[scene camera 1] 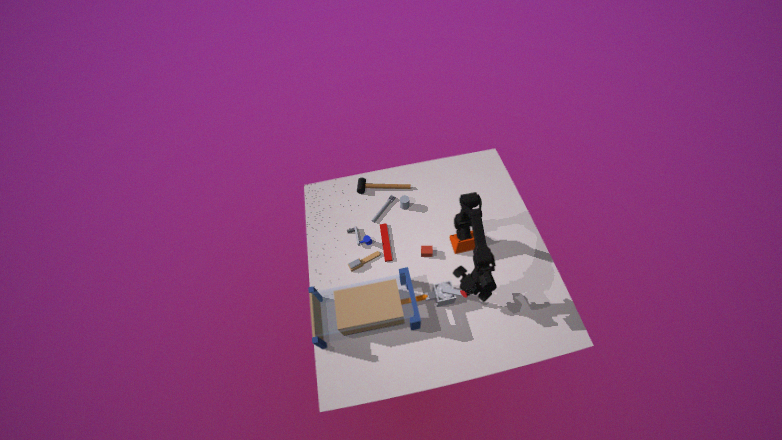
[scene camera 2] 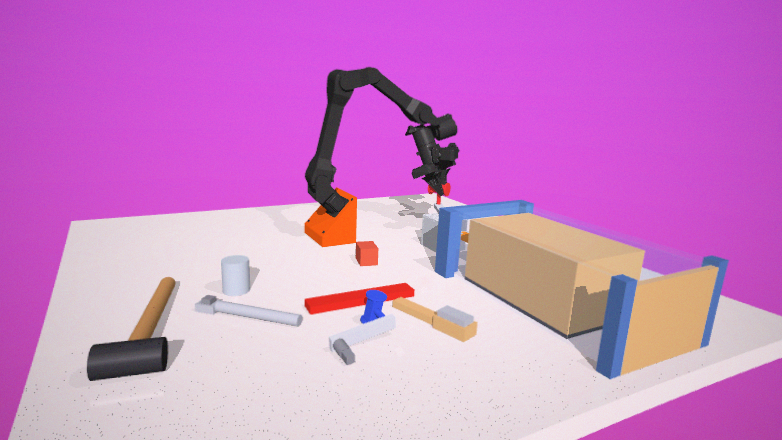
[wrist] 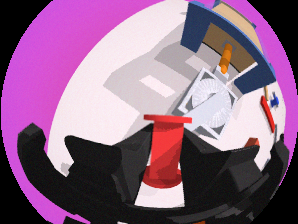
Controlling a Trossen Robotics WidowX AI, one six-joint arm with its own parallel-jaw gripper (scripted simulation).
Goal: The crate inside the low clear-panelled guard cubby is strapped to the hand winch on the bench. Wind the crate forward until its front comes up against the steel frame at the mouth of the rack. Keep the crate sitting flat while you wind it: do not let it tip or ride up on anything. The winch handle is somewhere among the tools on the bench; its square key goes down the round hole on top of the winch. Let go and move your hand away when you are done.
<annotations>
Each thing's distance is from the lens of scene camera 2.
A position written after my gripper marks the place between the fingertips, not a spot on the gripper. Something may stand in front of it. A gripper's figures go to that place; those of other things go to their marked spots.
my gripper (scene camera 2: 444, 194): 141 cm
brush (scene camera 2: 453, 322): 88 cm
</annotations>
